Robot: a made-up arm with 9 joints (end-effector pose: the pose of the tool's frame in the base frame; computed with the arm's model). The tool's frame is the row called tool. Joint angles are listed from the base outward.
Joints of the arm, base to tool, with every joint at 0 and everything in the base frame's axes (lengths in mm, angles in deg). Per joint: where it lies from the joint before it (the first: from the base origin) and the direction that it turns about. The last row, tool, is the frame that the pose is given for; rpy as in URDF.
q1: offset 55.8 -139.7 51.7 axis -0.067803 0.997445 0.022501
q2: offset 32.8 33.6 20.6 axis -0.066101 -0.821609 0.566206
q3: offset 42 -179.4 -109.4 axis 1 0 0
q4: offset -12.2 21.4 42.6 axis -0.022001 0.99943 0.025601
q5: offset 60.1 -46.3 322.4 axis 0 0 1
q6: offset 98.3 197.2 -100.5 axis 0 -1 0
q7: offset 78 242.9 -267.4 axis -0.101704 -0.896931 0.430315
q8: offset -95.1 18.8 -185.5 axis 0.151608 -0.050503 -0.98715
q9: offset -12.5 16.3 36.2 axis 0 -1 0
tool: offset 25 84.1 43 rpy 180 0 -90
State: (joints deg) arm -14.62 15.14 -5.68 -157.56 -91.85 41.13 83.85 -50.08 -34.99
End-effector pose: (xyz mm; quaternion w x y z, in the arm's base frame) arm -289.5 -914.8 105.2 0.5996 0.4705 0.6290 -0.1531
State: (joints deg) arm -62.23 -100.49 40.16 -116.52 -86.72 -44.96 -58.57 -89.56 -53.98
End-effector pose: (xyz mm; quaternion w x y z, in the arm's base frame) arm -466.5 -474.3 451.2 0.7644 -0.5109 0.3845 -0.0825
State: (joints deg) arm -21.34 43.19 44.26 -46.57 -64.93 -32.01 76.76 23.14 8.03
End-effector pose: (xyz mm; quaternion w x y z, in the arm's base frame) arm 195.6 -172.8 701.7 0.8740 -0.0600 0.4822 -0.0004
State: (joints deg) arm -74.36 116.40 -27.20 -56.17 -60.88 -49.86 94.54 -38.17 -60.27
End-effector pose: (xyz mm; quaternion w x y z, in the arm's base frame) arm -190.4 306.9 -148.9 0.5792 0.2361 -0.1834 -0.7584
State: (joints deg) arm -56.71 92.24 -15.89 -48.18 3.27 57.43 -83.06 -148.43 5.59
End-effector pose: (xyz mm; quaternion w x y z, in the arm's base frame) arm 42.1 196.4 -125.3 0.4452 -0.1164 0.3775 0.8036
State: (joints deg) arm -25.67 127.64 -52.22 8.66 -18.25 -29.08 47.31 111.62 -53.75
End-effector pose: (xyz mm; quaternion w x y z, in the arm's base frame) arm 167.5 279.6 451.1 0.8227 -0.5586 0.0771 -0.0718
